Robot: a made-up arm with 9 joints.
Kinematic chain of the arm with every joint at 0, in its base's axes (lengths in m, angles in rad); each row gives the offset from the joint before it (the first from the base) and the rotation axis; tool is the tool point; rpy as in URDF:
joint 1: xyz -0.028 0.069 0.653 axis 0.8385 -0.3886 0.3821
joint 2: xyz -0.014 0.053 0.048 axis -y
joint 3: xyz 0 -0.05 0.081 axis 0.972 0.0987 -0.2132
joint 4: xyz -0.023 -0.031 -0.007 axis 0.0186 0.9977 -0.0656
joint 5: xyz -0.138 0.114 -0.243 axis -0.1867 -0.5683 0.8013
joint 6: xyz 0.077 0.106 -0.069 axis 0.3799 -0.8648 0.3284
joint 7: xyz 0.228 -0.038 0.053 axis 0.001 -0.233 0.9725
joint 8: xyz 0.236 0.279 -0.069 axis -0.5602 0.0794 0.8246
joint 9: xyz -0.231 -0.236 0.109 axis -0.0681 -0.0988 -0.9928
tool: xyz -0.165 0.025 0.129 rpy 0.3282 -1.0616 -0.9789
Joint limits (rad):
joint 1: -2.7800..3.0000
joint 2: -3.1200..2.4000
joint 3: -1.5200..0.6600
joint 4: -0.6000..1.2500
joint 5: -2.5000..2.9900
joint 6: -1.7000..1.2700
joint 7: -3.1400..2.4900
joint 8: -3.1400..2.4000
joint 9: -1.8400..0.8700
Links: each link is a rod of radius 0.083 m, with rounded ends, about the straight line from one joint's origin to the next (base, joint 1, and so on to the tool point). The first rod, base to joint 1, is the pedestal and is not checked.
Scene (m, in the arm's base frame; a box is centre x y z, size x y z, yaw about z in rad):
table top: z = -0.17
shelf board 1: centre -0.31 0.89 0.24 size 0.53 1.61 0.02 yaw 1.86
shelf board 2: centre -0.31 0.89 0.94 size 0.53 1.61 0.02 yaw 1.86
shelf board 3: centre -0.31 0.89 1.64 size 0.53 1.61 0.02 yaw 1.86
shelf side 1: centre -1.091 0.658 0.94 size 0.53 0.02 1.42 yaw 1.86
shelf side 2: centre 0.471 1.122 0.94 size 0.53 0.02 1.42 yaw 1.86
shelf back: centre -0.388 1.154 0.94 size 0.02 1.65 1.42 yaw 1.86
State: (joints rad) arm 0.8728 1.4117 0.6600 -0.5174 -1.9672 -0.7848 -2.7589 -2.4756 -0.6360
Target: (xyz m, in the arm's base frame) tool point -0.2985 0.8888 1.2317
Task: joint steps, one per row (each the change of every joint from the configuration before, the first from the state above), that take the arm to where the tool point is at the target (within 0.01 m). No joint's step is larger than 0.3 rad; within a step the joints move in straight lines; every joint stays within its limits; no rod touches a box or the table.
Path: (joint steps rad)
1: 0.0843 0.0711 0.0000 -0.0275 0.0659 -0.0902 -0.1270 -0.2060 0.1562
2: 0.0844 0.0710 0.0000 -0.0276 0.0659 -0.0903 -0.1271 -0.2061 0.1561
3: 0.0843 0.0711 0.0000 -0.0275 0.0659 -0.0902 -0.1270 -0.2060 0.1562
4: -0.2450 -0.2834 -0.0034 0.0844 -0.1044 -0.0921 0.0000 0.0960 -0.1847
5: -0.2449 -0.2833 -0.0034 0.0844 -0.1043 -0.0920 0.0000 0.0960 -0.1846
6: -0.2450 -0.2834 -0.0035 0.0844 -0.1044 -0.0921 0.0000 0.0960 -0.1847
7: -0.2450 -0.2834 -0.0034 0.0845 -0.1043 -0.0921 0.0000 0.0960 -0.1847
8: -0.2449 -0.2833 -0.0034 0.0844 -0.1044 -0.0921 0.0000 0.0960 -0.1846
9: -0.2450 -0.2834 -0.0034 0.0844 -0.1043 -0.0920 0.0000 0.0960 -0.1847
10: -0.2449 -0.2834 -0.0034 0.0844 -0.1044 -0.0921 0.0000 0.0960 -0.1846
11: 0.0444 0.0380 0.0080 0.0465 0.0000 0.0906 0.2342 0.0801 0.1757
12: 0.0445 0.0380 0.0079 0.0466 0.0000 0.0905 0.2342 0.0800 0.1758
13: 0.0444 0.0379 0.0080 0.0465 0.0000 0.0906 0.2342 0.0800 0.1758

